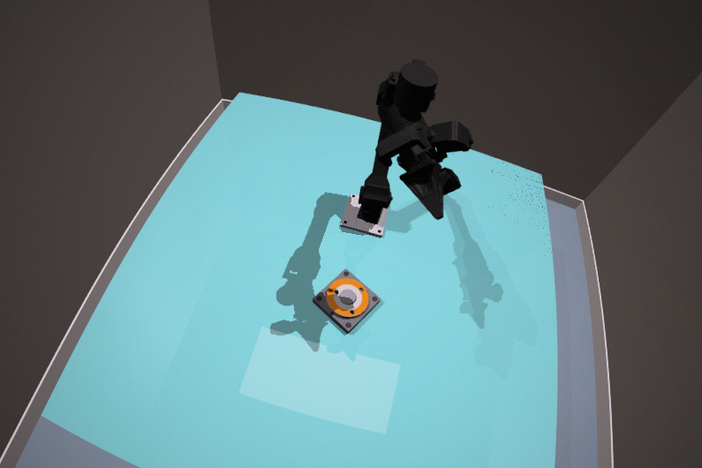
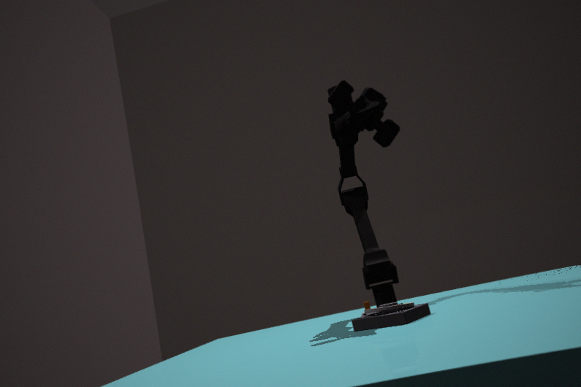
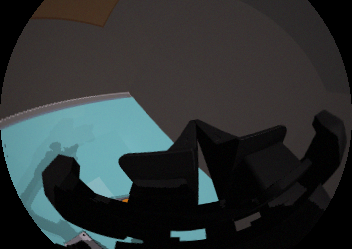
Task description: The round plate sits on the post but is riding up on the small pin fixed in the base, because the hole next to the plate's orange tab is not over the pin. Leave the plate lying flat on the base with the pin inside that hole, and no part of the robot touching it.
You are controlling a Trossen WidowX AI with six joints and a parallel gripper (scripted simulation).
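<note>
The round plate lies 3 cm behind my gripper tip, 12 cm to the right of it and 43 cm below it. Round my gripper tip: base 3 cm behind, 9 cm to the right, 45 cm below.
</note>
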